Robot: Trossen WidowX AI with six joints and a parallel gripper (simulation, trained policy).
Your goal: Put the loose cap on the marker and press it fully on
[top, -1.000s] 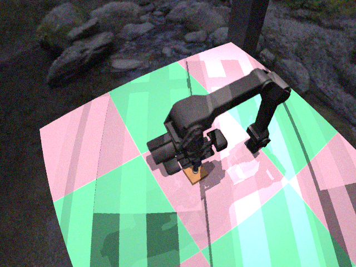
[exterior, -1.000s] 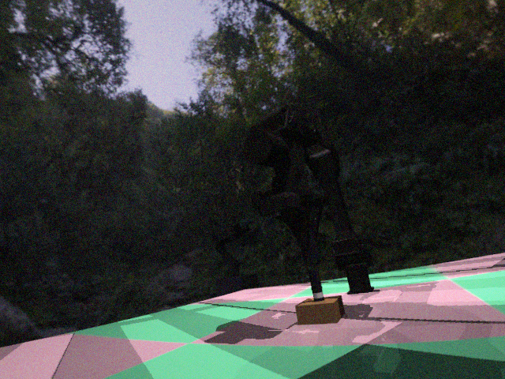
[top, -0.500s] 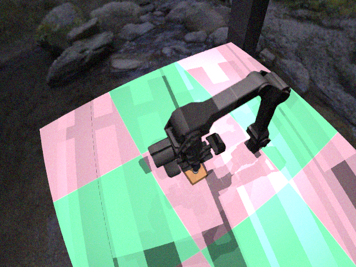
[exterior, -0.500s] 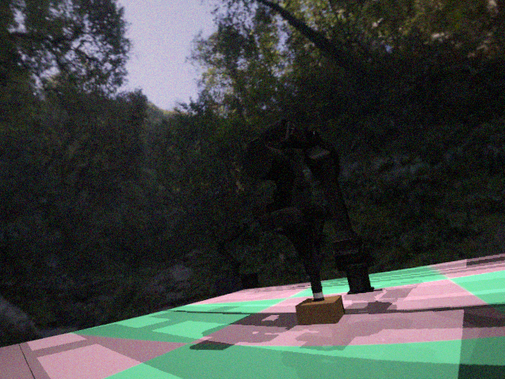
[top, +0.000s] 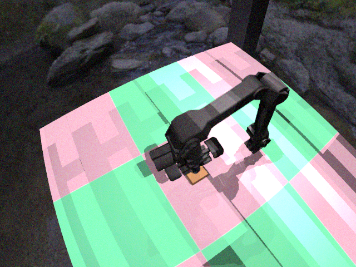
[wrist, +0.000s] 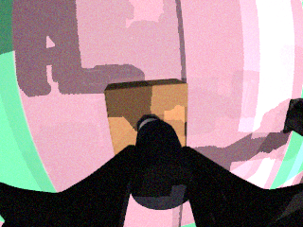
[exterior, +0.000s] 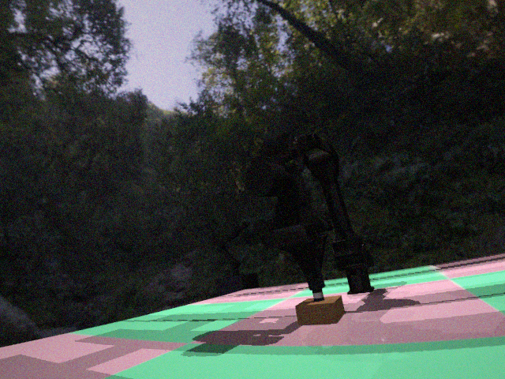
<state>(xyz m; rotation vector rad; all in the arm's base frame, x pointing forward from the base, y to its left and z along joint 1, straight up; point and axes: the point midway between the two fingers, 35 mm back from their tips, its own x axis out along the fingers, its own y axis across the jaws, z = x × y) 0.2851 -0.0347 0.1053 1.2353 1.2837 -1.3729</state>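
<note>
Now: gripper tip 1 cm below the dark cap. From my gripper tip the other things lie so: holder block: 6 cm below.
</note>
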